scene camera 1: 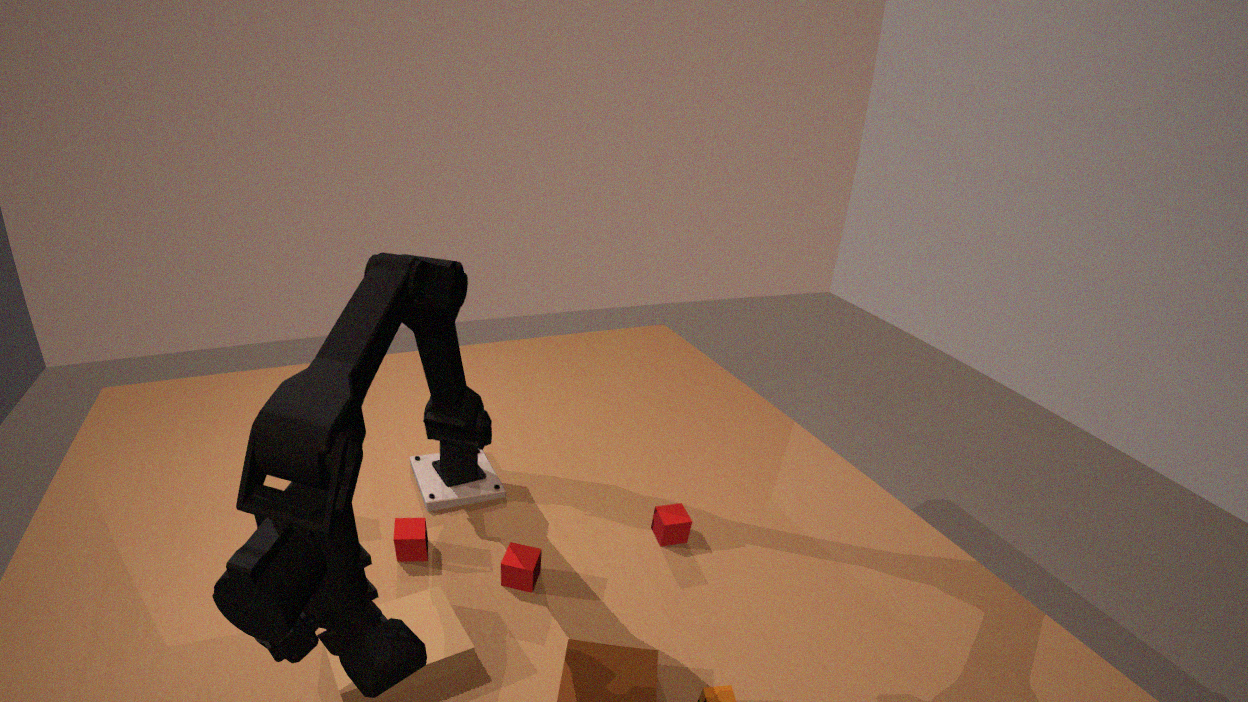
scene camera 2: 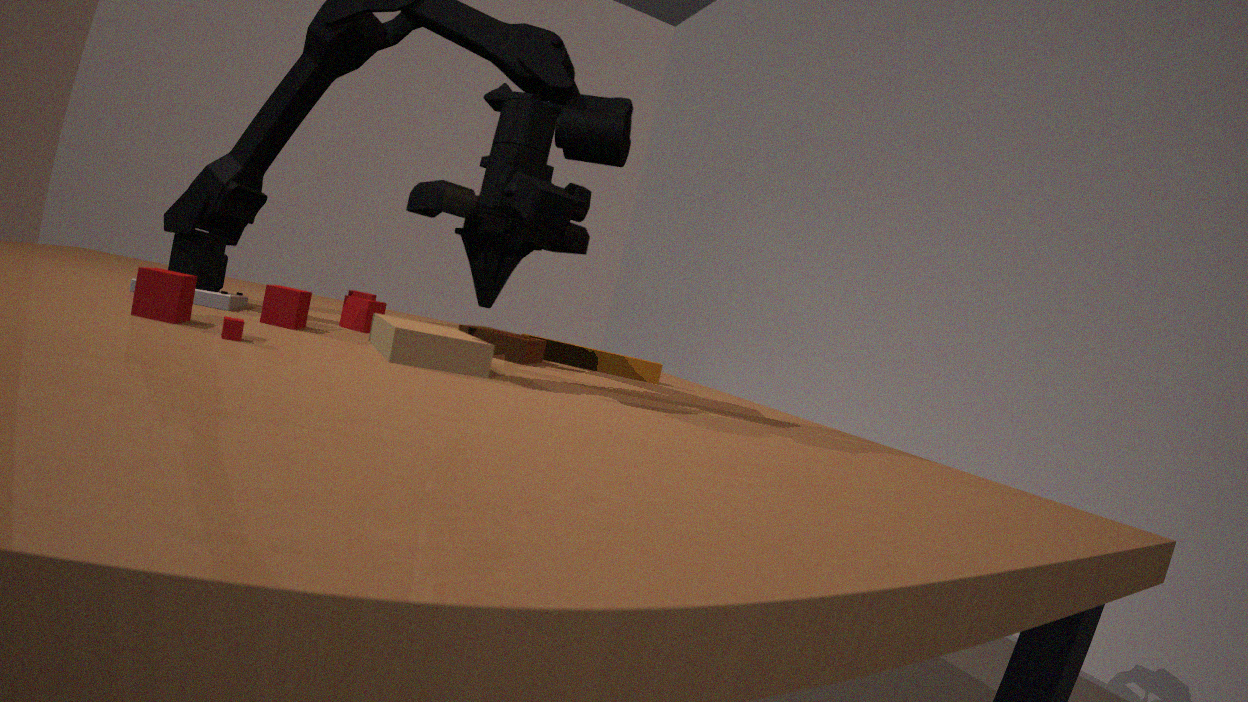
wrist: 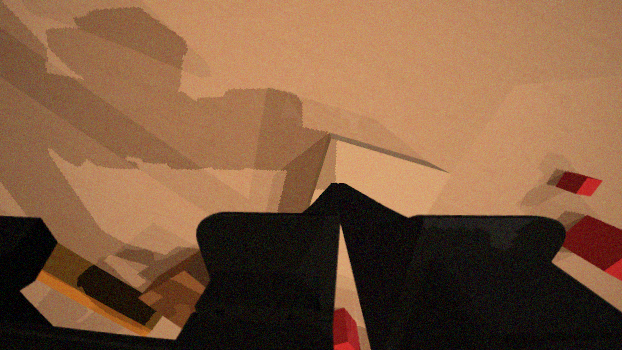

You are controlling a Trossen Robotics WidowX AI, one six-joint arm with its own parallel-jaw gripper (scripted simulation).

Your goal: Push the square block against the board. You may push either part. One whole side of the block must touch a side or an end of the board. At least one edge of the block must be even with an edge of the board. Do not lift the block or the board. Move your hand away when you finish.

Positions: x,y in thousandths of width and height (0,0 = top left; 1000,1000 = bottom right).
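My own gripper is there in the wrist view (543,544). I see the gripper in scene camera 1 (284,941) too, and scene camera 2 (388,438) shows it as well.
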